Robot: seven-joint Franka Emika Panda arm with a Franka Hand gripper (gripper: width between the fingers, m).
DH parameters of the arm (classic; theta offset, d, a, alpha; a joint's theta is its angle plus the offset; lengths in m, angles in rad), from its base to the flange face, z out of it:
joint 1: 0 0.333 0 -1.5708
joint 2: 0 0 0 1.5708
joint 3: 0 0.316 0.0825 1.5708
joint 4: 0 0 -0.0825 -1.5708
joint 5: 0 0.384 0 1.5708
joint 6: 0 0 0.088 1.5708
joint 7: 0 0.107 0 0
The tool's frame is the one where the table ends.
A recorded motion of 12 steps. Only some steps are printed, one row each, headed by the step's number.
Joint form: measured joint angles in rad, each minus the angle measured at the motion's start. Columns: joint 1, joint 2, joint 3, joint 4, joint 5, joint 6, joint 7.
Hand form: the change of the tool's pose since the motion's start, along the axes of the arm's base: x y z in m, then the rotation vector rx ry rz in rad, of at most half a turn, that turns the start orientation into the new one. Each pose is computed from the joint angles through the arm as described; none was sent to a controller.
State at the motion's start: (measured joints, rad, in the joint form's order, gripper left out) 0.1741 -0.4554 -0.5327 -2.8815 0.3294 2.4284 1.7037
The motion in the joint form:
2: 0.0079 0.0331 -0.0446 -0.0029 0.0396 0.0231 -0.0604
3: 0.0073 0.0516 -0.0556 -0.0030 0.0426 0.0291 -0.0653
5: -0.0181 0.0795 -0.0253 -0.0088 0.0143 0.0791 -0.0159
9: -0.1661 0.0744 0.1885 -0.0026 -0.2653 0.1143 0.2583
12: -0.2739 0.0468 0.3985 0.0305 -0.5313 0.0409 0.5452
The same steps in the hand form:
2: -0.0040 -0.0114 -0.0124 0.0190 -0.0047 -0.0179
3: -0.0057 -0.0153 -0.0182 0.0176 0.0079 -0.0291
5: -0.0051 -0.0190 -0.0233 -0.0367 0.0228 -0.0667
9: 0.0074 -0.0082 -0.0055 -0.2721 0.0578 -0.0638
12: 0.0201 0.0176 0.0162 -0.4999 0.1014 -0.0543

